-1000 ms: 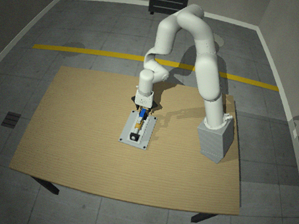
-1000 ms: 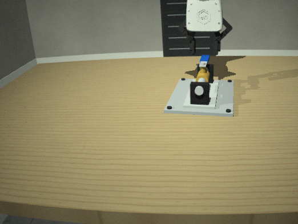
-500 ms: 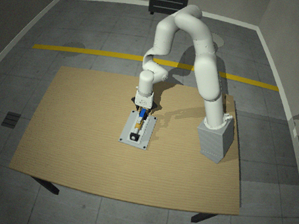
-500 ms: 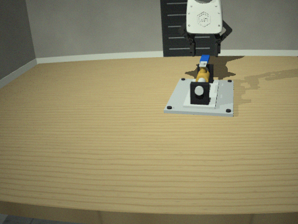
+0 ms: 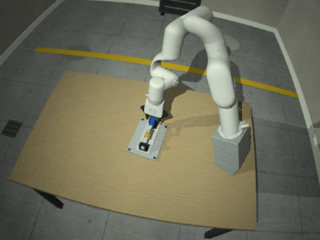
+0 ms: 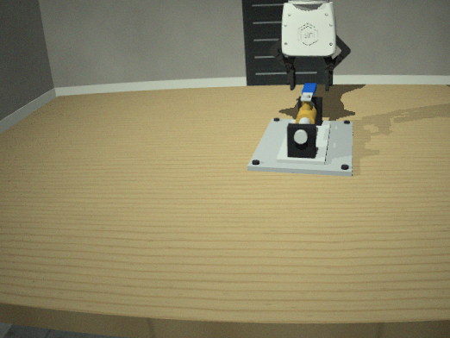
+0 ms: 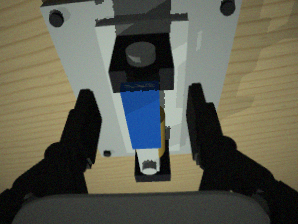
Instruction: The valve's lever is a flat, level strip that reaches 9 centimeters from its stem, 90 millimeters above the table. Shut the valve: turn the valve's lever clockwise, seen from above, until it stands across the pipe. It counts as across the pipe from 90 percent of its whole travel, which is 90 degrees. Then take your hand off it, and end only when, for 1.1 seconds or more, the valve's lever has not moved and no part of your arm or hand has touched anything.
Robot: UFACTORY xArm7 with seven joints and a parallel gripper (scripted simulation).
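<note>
The blue lever is 1 cm ahead of my hand, 4 cm to the left of it and 1 cm below it.
</note>
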